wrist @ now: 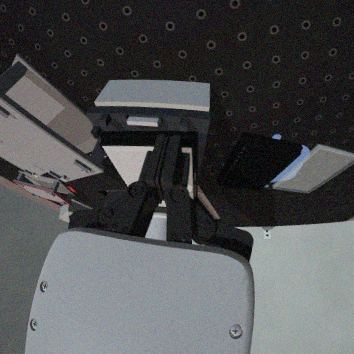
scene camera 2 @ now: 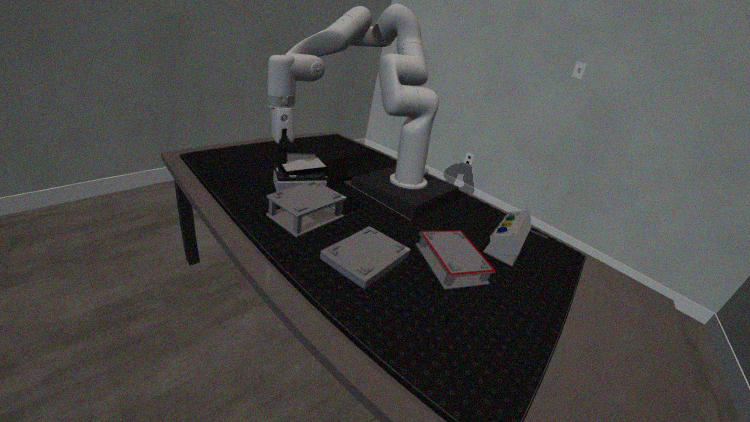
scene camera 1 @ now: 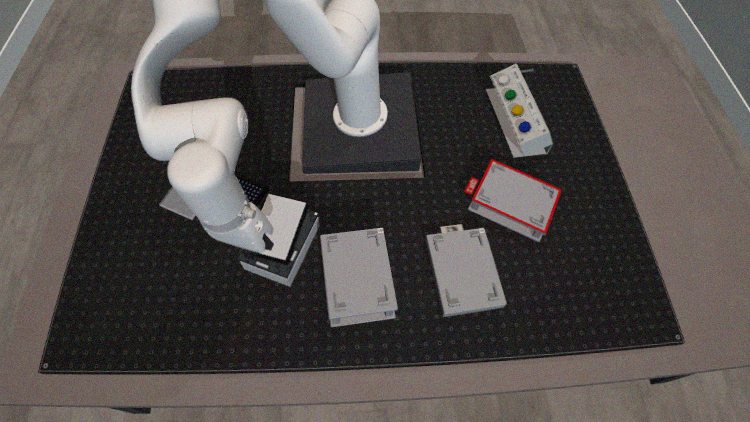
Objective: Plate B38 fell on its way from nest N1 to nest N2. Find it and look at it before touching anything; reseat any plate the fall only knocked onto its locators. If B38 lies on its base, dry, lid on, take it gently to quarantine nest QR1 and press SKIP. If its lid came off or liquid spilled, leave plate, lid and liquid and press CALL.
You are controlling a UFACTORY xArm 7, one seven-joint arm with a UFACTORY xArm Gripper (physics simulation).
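Frame: origin at the arm's base, x ahead, y down, z left, level; centimetres.
Seen in the pictures: gripper, fingertip midpoint: [wrist: 171,147] [scene camera 2: 281,162] [scene camera 1: 253,251]; arm's base, link origin: [wrist: 162,218] [scene camera 2: 408,181] [scene camera 1: 360,115].
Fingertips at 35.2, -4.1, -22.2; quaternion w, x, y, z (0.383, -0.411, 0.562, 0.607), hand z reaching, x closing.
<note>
Pixels of each thing's top centre, then the offset from my fingertips to it, as dx, dy, dz. "pt": a spot on its surface instead.
- pale-topped plate, top centre: [wrist: 156,188] [scene camera 1: 276,224] [scene camera 2: 303,162] -5.0, -0.8, +4.3
- dark-topped device, surface spot: [wrist: 155,95] [scene camera 1: 262,271] pt +2.4, +4.0, +1.0
- black well plate, top centre: [wrist: 253,171] [scene camera 1: 234,200] -14.7, +5.7, -5.7
- flat clear-grey lid, surface spot: [wrist: 320,170] pt -18.8, +6.9, -17.0
- Quarantine nest QR1, top centre: [scene camera 1: 518,193] [scene camera 2: 457,248] [wrist: 41,195] -10.5, +2.5, +53.3
- button box, top centre: [scene camera 1: 525,96] [scene camera 2: 518,218] -34.2, -1.3, +60.2
My gripper [scene camera 1: 268,243] [scene camera 2: 283,157] [wrist: 171,147] is shut and empty, over a pale-topped plate [scene camera 1: 287,217] [scene camera 2: 304,162] [wrist: 125,162] on a dark-topped device [scene camera 1: 265,273] [scene camera 2: 298,184] [wrist: 155,95]. A black well plate [scene camera 1: 253,189] [wrist: 260,160] lies on the mat with its wells showing. In the wrist view, blue liquid [wrist: 295,165] lies beside it, and a flat clear-grey lid [scene camera 1: 178,205] [wrist: 320,170] lies off it. The arm hides part of this in scene camera 1. Quarantine nest QR1 [scene camera 1: 516,196] [scene camera 2: 456,251] has a red outline and holds no plate.
Two empty grey nests, a raised one [scene camera 1: 359,272] [scene camera 2: 306,199] [wrist: 35,142] and a lower one [scene camera 1: 465,267] [scene camera 2: 364,254], stand at the front; their names are unreadable. The button box [scene camera 1: 536,144] [scene camera 2: 506,246] with white, green, yellow and blue buttons stands at the back right.
</note>
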